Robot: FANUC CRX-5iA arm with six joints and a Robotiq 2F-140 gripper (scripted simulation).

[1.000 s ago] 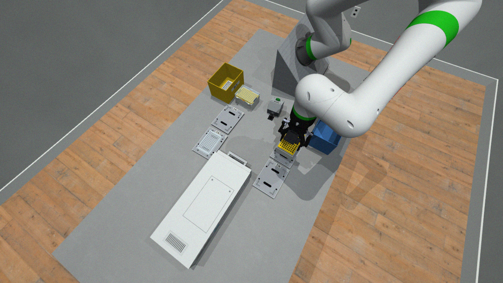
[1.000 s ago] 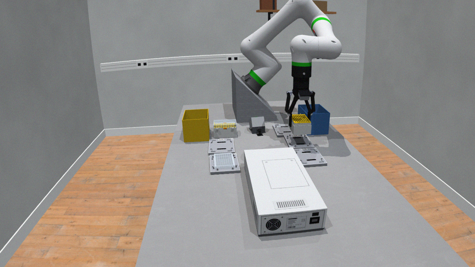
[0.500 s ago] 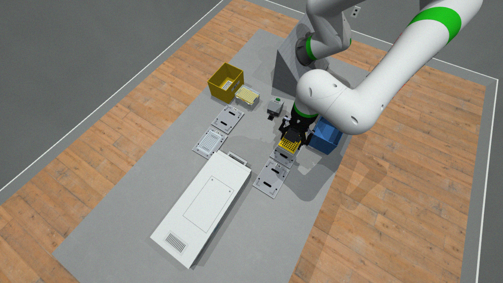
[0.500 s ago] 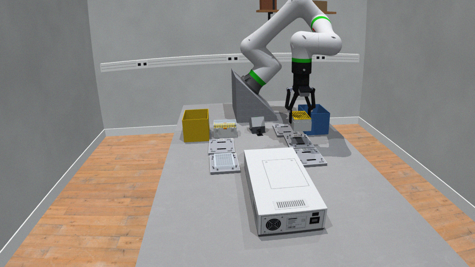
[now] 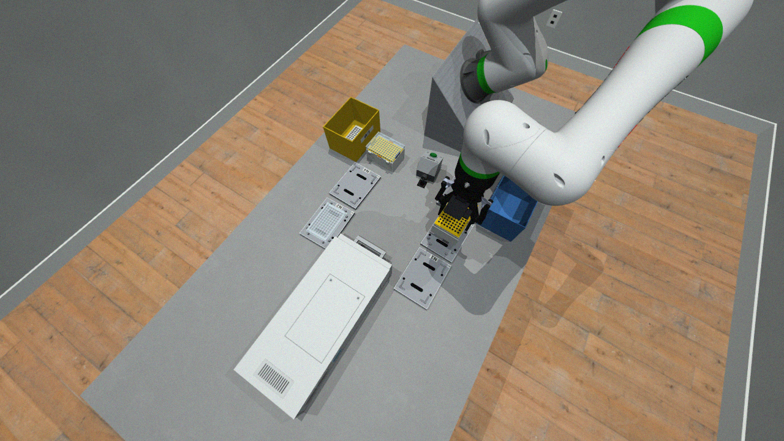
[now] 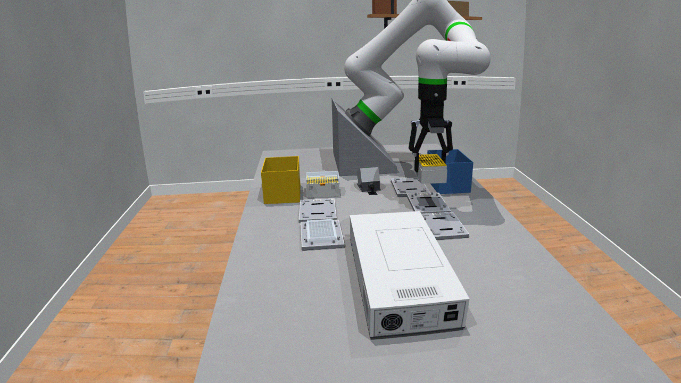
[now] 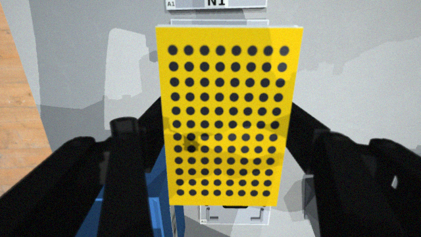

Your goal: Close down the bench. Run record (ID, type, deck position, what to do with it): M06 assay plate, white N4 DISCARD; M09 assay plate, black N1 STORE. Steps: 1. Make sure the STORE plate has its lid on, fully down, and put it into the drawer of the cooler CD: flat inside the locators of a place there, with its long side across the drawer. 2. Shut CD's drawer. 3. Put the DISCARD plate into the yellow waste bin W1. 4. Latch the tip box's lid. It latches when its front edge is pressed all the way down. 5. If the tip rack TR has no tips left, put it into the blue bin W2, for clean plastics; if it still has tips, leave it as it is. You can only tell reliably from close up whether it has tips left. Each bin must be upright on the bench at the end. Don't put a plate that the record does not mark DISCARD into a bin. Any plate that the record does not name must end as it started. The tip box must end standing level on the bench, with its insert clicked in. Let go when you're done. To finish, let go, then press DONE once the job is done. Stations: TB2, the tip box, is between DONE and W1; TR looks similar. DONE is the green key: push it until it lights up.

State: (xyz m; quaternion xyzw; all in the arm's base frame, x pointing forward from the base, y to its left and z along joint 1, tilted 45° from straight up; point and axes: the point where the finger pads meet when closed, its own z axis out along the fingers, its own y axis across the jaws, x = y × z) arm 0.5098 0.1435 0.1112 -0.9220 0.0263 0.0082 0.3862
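Right now the blue bin W2 is 18 cm behind my hand, 13 cm to the left of it and 11 cm below it. Round my hand: green DONE key (23 cm behind, 18 cm to the right, 9 cm below); then tip rack TR (1 cm behind, 1 cm to the right, 1 cm below); then nest N1 (17 cm ahead, 15 cm below).
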